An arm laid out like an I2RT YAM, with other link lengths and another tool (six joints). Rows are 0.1 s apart.
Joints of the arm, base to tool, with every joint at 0 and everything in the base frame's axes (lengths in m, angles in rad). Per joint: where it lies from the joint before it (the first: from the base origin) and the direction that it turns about. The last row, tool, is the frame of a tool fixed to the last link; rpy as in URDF.
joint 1: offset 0 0 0.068 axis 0 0 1
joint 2: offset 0.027 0.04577 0.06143 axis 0 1 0
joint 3: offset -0.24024 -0.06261 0 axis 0 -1 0
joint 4: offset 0.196 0.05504 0.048 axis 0 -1 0
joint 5: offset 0.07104 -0.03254 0.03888 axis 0 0 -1
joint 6: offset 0.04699 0 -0.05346 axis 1 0 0
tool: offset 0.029 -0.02 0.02 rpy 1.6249 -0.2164 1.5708
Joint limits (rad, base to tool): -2.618..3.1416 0..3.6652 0..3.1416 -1.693..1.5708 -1.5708..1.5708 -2.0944..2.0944
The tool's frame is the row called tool.
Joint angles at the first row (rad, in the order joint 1, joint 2, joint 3, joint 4, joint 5, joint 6):
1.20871, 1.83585, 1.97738, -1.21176, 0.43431, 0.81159
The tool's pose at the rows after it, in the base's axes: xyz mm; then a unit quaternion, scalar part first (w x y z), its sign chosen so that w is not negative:
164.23 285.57 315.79 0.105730 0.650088 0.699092 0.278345
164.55 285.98 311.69 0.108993 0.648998 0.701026 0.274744
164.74 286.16 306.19 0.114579 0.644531 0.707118 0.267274
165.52 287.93 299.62 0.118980 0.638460 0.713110 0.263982
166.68 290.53 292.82 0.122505 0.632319 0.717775 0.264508
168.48 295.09 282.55 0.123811 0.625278 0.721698 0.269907
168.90 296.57 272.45 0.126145 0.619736 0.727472 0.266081
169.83 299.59 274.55 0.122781 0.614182 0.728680 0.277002
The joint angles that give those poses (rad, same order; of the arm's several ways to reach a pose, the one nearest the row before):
1.20909, 1.83585, 1.97015, -1.20682, 0.44461, 0.81160
1.20909, 1.83587, 1.94955, -1.19459, 0.44728, 0.80816
1.20908, 1.83584, 1.92283, -1.18316, 0.44918, 0.79518
1.20910, 1.83583, 1.88810, -1.15340, 0.45110, 0.77765
1.20909, 1.83583, 1.85031, -1.11218, 0.45415, 0.75971
1.20908, 1.83587, 1.79278, -1.03935, 0.45567, 0.73910
1.20909, 1.83587, 1.74279, -0.99470, 0.45377, 0.72386
1.20909, 1.83357, 1.74315, -0.96951, 0.45071, 0.70783

